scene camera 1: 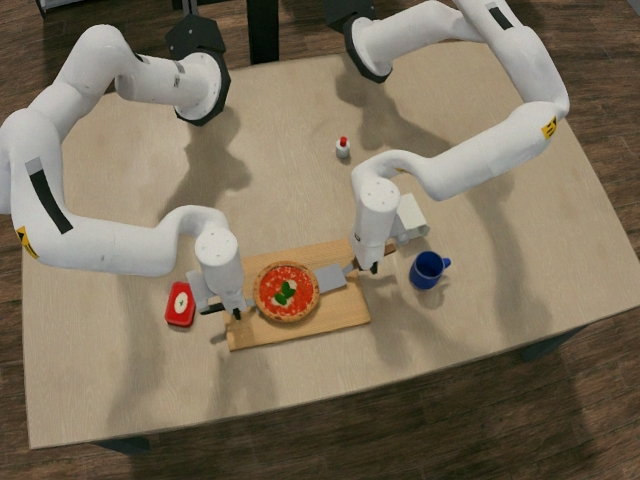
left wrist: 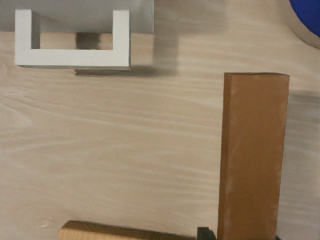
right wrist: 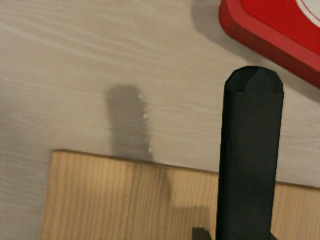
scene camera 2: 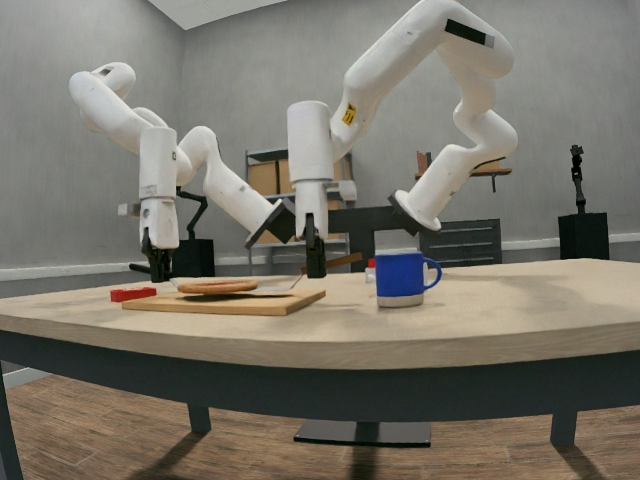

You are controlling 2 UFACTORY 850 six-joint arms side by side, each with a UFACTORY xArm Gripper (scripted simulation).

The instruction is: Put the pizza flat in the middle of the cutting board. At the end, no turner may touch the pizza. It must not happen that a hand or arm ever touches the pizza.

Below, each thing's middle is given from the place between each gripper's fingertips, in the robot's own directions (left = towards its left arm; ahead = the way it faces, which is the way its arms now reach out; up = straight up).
Labels:
Right now my right hand (scene camera 2: 161, 282) is 14 cm to the right of the pizza (scene camera 1: 286, 291) and 3 cm above it. Also, from my right hand: white mug (scene camera 1: 408, 210) 49 cm to the left, 10 cm behind, 3 cm below; cutting board (scene camera 1: 343, 307) 15 cm to the left, 6 cm below; brown-handled turner (scene camera 1: 330, 277) 30 cm to the left, 2 cm below, 1 cm behind.
I see my left gripper (scene camera 2: 317, 278) 4 cm to the left of the brown-handled turner and 2 cm above it. Round my left hand: white mug 9 cm behind, 15 cm to the left, 3 cm below; pizza 20 cm to the right, 3 cm below; cutting board 19 cm to the right, 6 cm below.

